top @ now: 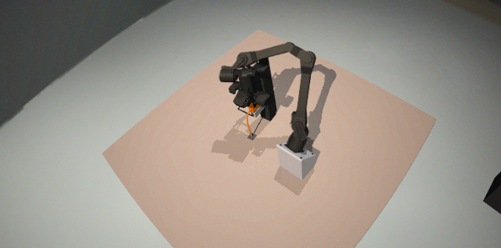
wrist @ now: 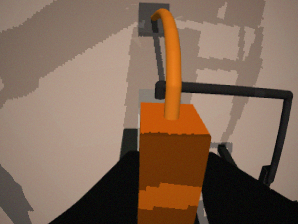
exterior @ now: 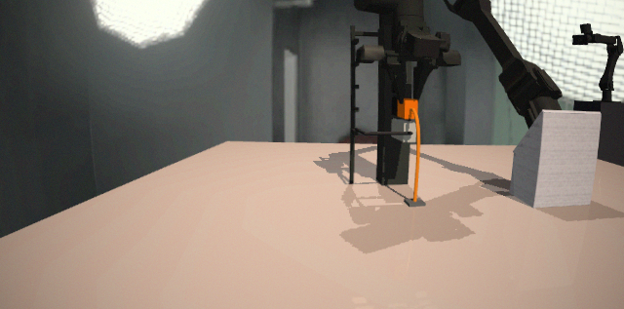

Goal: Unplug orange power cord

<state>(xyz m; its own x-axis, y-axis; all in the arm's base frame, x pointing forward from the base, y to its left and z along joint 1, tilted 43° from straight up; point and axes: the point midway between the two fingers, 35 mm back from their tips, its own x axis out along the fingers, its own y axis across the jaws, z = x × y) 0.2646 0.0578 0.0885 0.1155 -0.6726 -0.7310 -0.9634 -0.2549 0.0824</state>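
Right now the orange plug is 10 mm ahead of my gripper tip and 20 mm to the right of it. Round my gripper tip: grey anchor 10 mm behind, 50 mm to the left, 170 mm below.
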